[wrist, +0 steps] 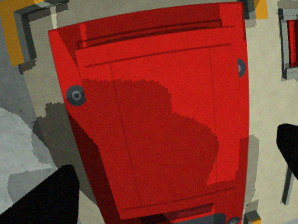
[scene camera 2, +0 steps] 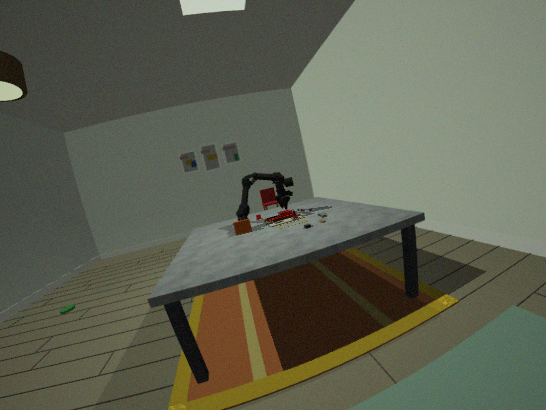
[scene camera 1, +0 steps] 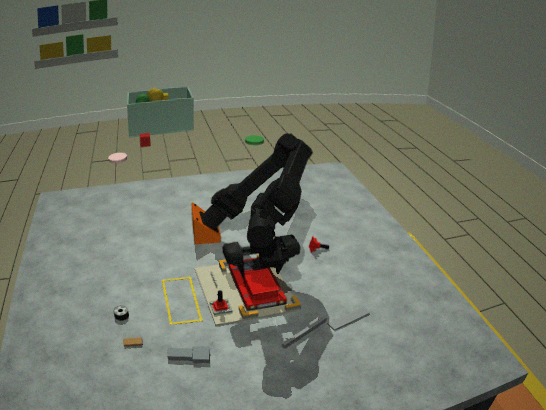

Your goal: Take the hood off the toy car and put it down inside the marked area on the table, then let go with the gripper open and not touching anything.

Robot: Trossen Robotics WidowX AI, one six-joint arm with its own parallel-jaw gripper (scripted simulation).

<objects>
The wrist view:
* my gripper: 181, 156
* red hood: 164, 107
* toy car: 64, 40
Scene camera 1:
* my gripper: 260, 275
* red hood: 260, 284
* toy car: 251, 264
</objects>
